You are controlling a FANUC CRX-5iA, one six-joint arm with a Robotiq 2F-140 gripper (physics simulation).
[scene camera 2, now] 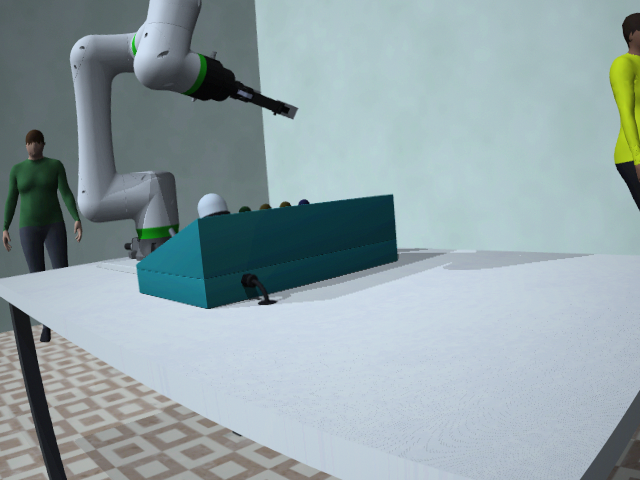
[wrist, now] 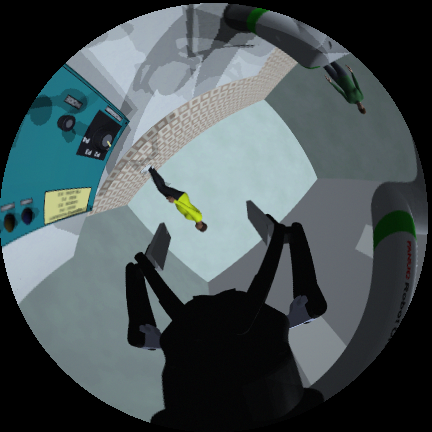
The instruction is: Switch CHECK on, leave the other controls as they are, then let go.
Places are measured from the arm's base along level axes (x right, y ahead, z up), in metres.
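Where they show: gripper, fingertip midpoint: point(wrist: 205, 219).
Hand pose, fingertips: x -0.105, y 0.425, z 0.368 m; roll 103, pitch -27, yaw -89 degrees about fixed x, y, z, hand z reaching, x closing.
Observation:
Each offset is from my fingertips to the top centre of the thing. "*": to the spot under its first point. Level surfaces: height alone.
The teal control console point(scene camera 2: 299, 242) point(wrist: 35, 160) stands on the table, seen from its back in the scene view. In the wrist view its sloped face shows at the left, with a black knob point(wrist: 66, 123), a rotary selector {dx -0.027, dy +0.057, dz -0.262 m} point(wrist: 105, 140) marked with P labels, and a blue round control point(wrist: 27, 216) beside a dark yellow one point(wrist: 9, 222). The labels are too small or turned to read, so I cannot tell which control is CHECK. My gripper point(scene camera 2: 292, 111) point(wrist: 205, 219) is open and empty, high above the console and apart from it.
A white dome {* dx +0.367, dy +0.208, dz -0.218 m} point(scene camera 2: 212, 205) rises from the console's near end in the scene view. A black cable {* dx +0.336, dy +0.281, dz -0.362 m} point(scene camera 2: 262, 289) comes out of its back onto the white table {dz -0.384 m} point(scene camera 2: 413, 351). A yellow label plate {* dx +0.019, dy +0.220, dz -0.246 m} point(wrist: 67, 205) is on the console face. Two people stand beyond the table.

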